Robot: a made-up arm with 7 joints. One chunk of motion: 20 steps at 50 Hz.
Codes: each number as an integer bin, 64 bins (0 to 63) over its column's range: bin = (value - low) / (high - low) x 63, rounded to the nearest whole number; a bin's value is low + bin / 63 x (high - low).
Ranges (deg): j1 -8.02..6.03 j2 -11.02..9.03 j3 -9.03..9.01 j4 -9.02..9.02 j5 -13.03..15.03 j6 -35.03..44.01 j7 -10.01..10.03
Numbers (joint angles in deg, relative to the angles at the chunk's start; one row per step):
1: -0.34 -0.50 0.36 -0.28 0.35 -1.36 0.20
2: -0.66 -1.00 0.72 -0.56 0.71 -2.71 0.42
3: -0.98 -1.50 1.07 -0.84 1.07 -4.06 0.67
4: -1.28 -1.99 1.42 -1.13 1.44 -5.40 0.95
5: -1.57 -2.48 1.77 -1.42 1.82 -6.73 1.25
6: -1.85 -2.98 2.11 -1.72 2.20 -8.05 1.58
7: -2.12 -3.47 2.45 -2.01 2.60 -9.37 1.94
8: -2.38 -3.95 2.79 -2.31 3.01 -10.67 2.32
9: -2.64 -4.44 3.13 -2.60 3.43 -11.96 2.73
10: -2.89 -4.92 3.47 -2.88 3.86 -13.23 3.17
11: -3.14 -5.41 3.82 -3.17 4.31 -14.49 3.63
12: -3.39 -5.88 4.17 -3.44 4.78 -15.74 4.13
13: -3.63 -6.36 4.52 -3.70 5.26 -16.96 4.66
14: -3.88 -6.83 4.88 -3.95 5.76 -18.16 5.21
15: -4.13 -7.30 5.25 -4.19 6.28 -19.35 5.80
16: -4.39 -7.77 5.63 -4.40 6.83 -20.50 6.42
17: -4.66 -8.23 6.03 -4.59 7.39 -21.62 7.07
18: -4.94 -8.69 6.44 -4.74 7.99 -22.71 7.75
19: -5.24 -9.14 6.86 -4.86 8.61 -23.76 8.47
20: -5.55 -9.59 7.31 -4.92 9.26 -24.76 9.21
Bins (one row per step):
1: 34 33 33 31 30 27 32
2: 33 31 34 30 31 26 33
3: 32 30 35 29 32 25 34
4: 30 28 36 28 32 24 34
5: 29 27 38 27 33 23 35
6: 28 25 39 25 34 22 36
7: 26 24 40 24 35 20 38
8: 25 22 41 23 36 19 39
9: 24 21 42 22 37 18 40
10: 23 19 44 21 38 17 41
11: 22 18 45 20 39 16 43
12: 21 16 46 19 40 15 44
13: 20 15 47 19 41 14 46
14: 19 13 49 18 42 13 48
15: 17 12 50 17 43 12 50
16: 16 10 51 16 45 12 52
17: 15 9 53 15 46 11 54
18: 14 7 54 15 47 10 56
19: 12 6 55 15 49 9 58
20: 11 4 57 14 50 8 60

